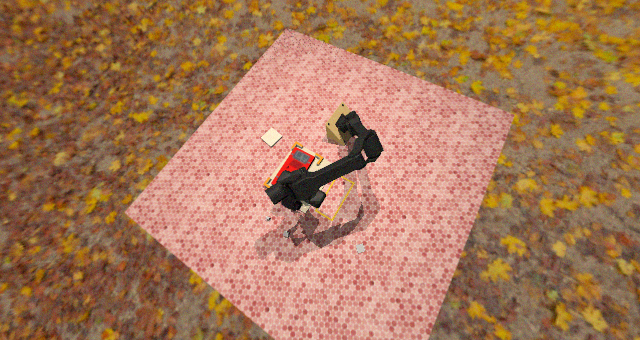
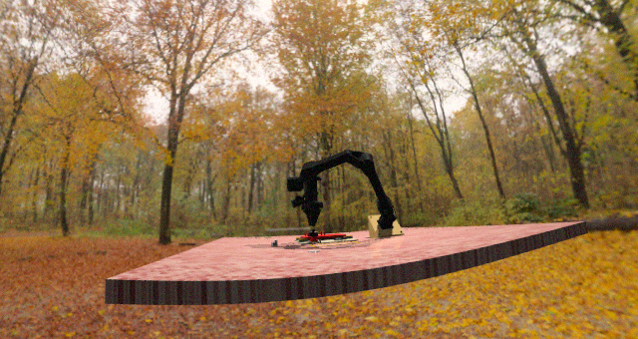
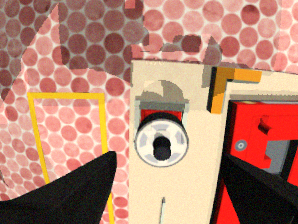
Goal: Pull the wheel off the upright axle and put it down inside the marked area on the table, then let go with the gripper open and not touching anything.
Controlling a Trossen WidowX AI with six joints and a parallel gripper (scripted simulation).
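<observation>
Now: gripper tip 40 mm above the wheel. Round my gripper tip: cream square tile 170 mm behind, 310 mm to the right, 70 mm below; then black upright axle 10 mm behind, 40 mm below.
</observation>
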